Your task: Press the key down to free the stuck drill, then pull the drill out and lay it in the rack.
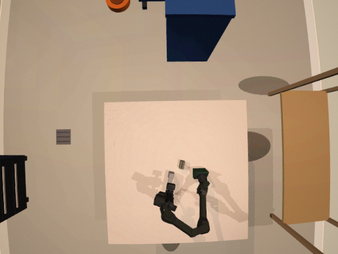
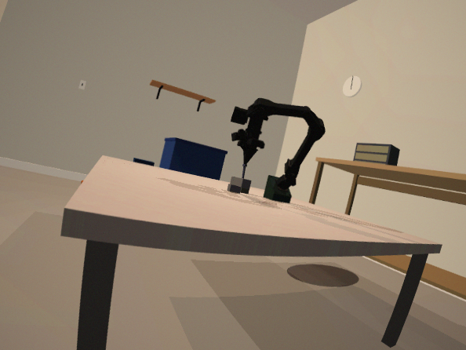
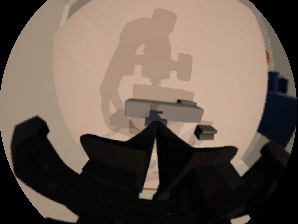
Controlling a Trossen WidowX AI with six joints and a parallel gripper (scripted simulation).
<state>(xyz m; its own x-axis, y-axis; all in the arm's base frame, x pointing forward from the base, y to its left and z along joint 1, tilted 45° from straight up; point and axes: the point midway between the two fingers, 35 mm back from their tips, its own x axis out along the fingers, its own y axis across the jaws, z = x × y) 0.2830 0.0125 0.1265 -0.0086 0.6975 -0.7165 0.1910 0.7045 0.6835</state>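
Right now my gripper tip is 3 cm above the dark drill. Round my gripper tip: grey block: 1 cm behind, 3 cm to the right, 9 cm below; rack: 12 cm behind, 18 cm to the right, 11 cm below; tan drill: 1 cm behind, 5 cm to the right, 8 cm below.
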